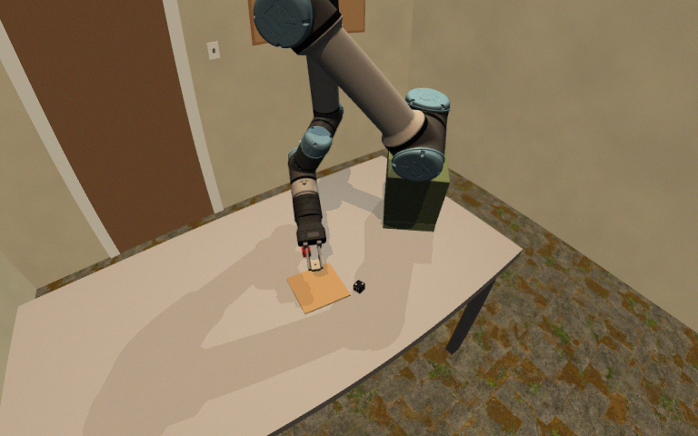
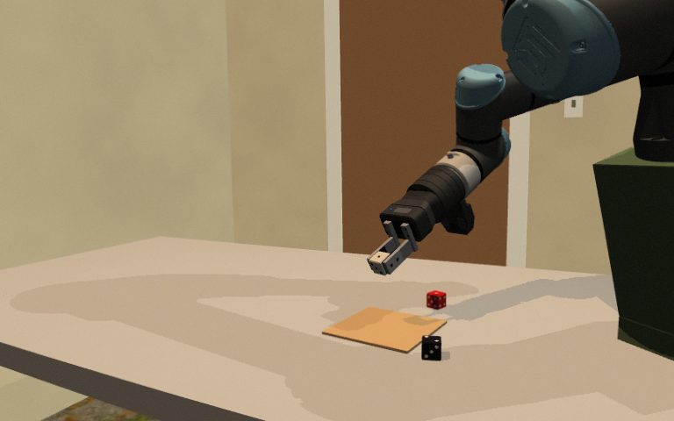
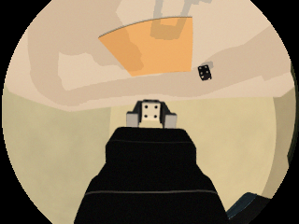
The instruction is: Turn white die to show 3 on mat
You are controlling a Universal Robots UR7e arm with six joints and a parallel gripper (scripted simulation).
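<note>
My hand is 110 mm above the orange mat. Also, from my hand: white die (10 mm to the left); then black die (100 mm behind, 60 mm to the left, 100 mm below); then red die (20 mm behind, 140 mm to the right, 100 mm below).
</note>
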